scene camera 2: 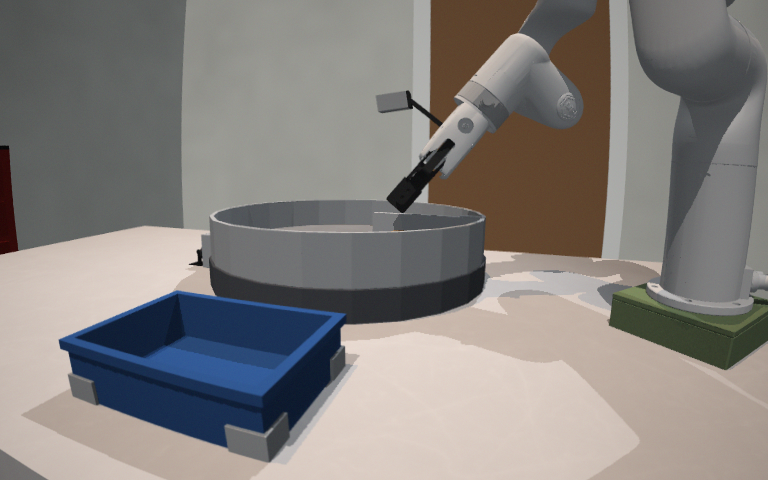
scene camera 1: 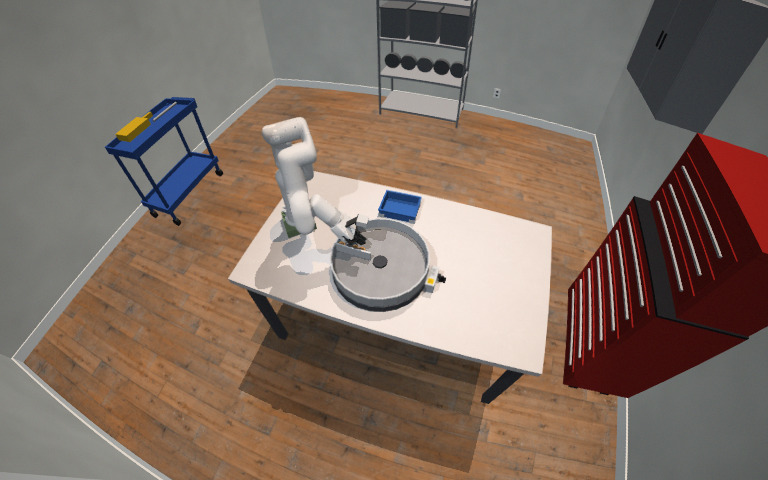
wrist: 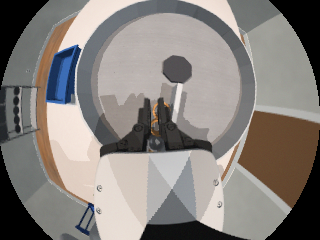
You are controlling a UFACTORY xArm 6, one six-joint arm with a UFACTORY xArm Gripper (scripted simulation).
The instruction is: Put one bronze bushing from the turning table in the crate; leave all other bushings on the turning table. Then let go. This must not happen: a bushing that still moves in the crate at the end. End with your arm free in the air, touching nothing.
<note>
I see my gripper and a blue crate.
My gripper shows as well in scene camera 1 and in the wrist view.
</note>
